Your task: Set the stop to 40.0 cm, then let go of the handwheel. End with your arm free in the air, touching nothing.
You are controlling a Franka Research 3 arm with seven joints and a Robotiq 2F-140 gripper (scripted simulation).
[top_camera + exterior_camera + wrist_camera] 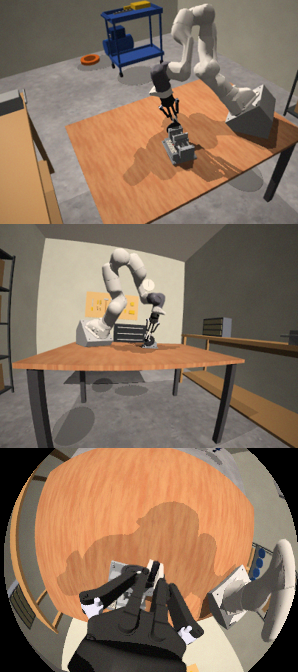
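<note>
The handwheel lies 20 mm to the left of my hand and 20 mm below it.
</note>
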